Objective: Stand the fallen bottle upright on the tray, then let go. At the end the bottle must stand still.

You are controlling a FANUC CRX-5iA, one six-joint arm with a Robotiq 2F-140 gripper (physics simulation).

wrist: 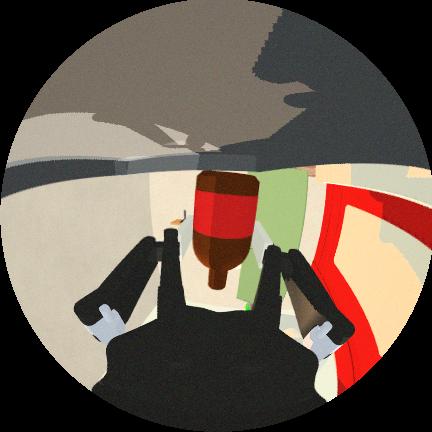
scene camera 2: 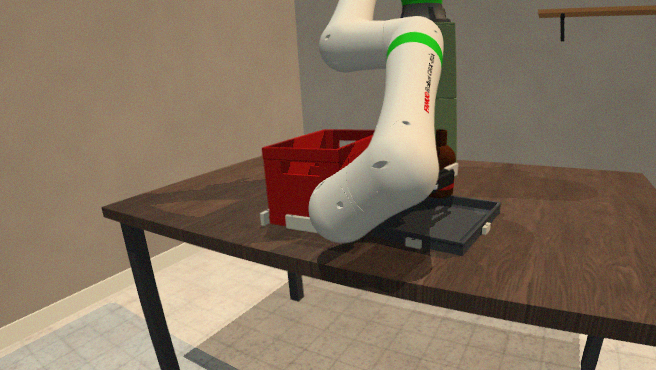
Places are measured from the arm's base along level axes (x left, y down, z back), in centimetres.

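Pixels of known places: gripper, between the fingertips: (wrist: 222, 227) (scene camera 2: 440, 165).
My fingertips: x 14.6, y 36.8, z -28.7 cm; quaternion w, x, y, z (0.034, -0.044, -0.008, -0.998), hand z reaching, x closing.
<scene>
Ahead of a thing's pixels: the offset from my fingertips to its middle. Level surfaces: height alone.
A brown bottle {dx +0.0, dy -0.9, dz -0.5 cm} (scene camera 2: 444, 152) (wrist: 226, 215) with a red label is upright, neck up in the scene view; the arm hides part of it there. My gripper (scene camera 2: 444, 178) (wrist: 222, 227) is shut on the bottle, one finger on each side of its body. The dark grey tray {dx +4.5, dy +8.5, dz -11.9 cm} (scene camera 2: 465, 220) (wrist: 160, 164) lies on the table. The bottle's base shows low, close to the tray's back rim in the scene view; whether it touches the tray cannot be told.
A red crate {dx -22.3, dy +1.0, dz -13.1 cm} (scene camera 2: 292, 192) (wrist: 331, 225) stands beside the tray. White blocks sit by the crate and tray. The white arm (scene camera 2: 400, 150) reaches over the table {dy +9.8 cm} (scene camera 2: 550, 250). A green column (scene camera 2: 447, 75) (wrist: 285, 200) stands behind, with a wall shelf (scene camera 2: 600, 12) at the right.
</scene>
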